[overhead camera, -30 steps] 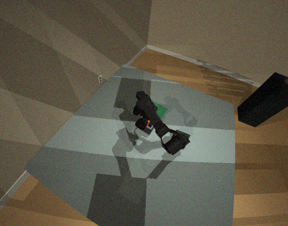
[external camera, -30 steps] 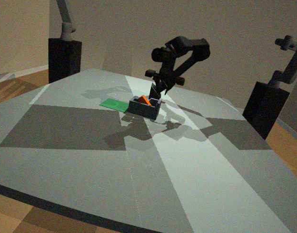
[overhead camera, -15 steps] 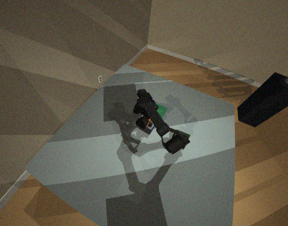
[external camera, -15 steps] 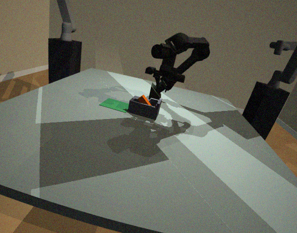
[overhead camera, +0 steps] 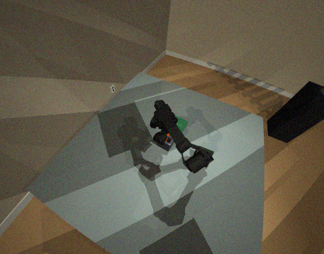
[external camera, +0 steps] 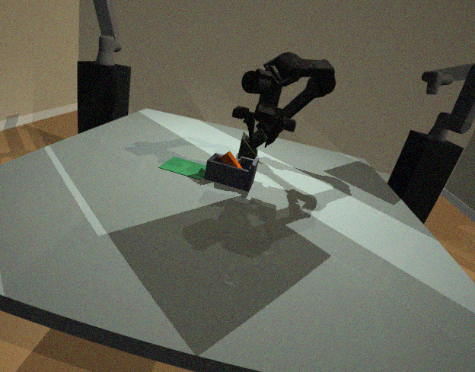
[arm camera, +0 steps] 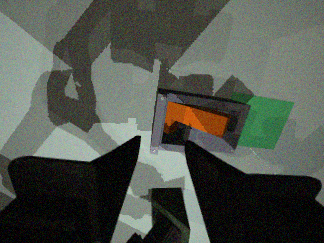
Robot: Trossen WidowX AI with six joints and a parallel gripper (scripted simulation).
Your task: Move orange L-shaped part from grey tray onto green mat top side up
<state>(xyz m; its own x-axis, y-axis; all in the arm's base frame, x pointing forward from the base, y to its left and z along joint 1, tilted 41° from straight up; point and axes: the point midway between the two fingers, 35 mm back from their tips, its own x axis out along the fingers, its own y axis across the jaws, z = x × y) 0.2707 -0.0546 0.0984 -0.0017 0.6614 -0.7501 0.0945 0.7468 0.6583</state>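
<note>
My gripper tip is now 1 cm past the orange L-shaped part, 4 cm to the left of it and 10 cm above it. From my gripper tip the other things lie so: green mat: 3 cm behind, 22 cm to the right, 16 cm below.
</note>
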